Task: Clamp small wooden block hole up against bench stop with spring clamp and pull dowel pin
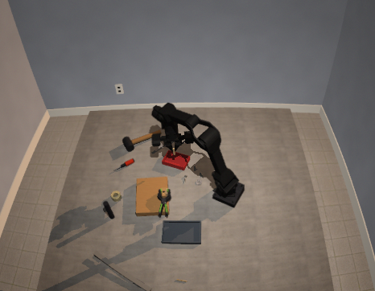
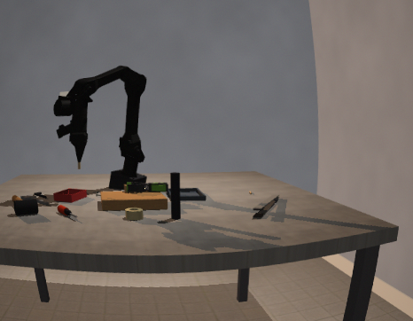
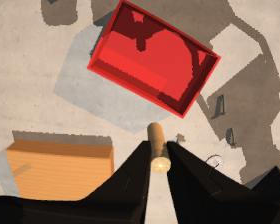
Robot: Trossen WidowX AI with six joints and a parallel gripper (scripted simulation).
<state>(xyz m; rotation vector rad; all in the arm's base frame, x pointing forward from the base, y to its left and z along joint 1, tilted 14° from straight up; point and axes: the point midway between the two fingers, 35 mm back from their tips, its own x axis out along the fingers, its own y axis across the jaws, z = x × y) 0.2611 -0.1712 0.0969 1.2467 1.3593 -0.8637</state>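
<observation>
The red tray is 15 cm below my hand and 4 cm to the right of it. From my hand the other things lie so: bench stop 18 cm to the left, 12 cm below, 1 cm ahead; dowel pin 4 cm below; small wooden block 19 cm to the left, 12 cm below, 2 cm ahead.
</observation>
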